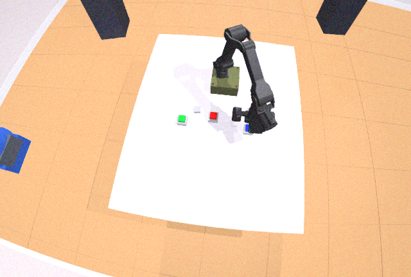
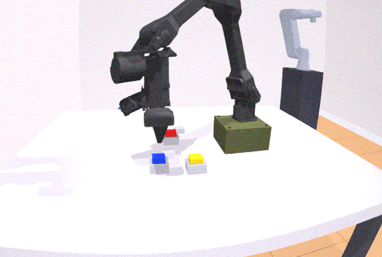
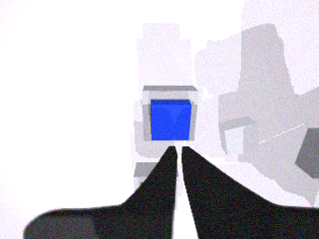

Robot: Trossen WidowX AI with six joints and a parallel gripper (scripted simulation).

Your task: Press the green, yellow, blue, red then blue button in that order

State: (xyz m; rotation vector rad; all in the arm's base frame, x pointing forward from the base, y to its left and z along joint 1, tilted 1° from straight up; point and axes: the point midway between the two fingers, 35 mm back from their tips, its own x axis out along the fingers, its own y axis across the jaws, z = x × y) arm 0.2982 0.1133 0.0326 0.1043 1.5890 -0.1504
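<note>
My gripper tip is 4 cm above the blue button. Also, from my gripper tip: yellow button: 8 cm behind, 4 cm below, 3 cm to the left; then red button: 17 cm to the right, 7 cm behind, 4 cm below; then small white block: 7 cm to the right, 7 cm below, 3 cm behind.
</note>
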